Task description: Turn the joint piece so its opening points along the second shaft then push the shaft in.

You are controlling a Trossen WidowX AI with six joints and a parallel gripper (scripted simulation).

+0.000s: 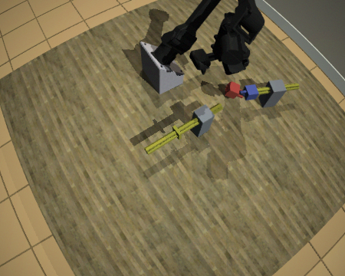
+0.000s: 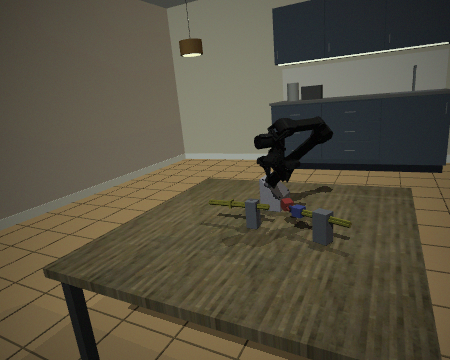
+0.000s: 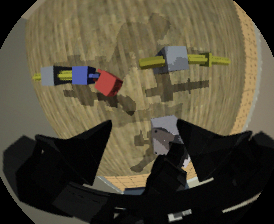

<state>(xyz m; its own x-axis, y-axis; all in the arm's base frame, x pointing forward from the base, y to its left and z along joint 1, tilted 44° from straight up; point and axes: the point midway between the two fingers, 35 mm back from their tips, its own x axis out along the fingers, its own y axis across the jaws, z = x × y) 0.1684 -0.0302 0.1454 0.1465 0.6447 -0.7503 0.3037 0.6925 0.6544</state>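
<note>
My gripper tip is 7 cm short of the red joint piece, 5 cm to the right of it and 9 cm above it.
</note>
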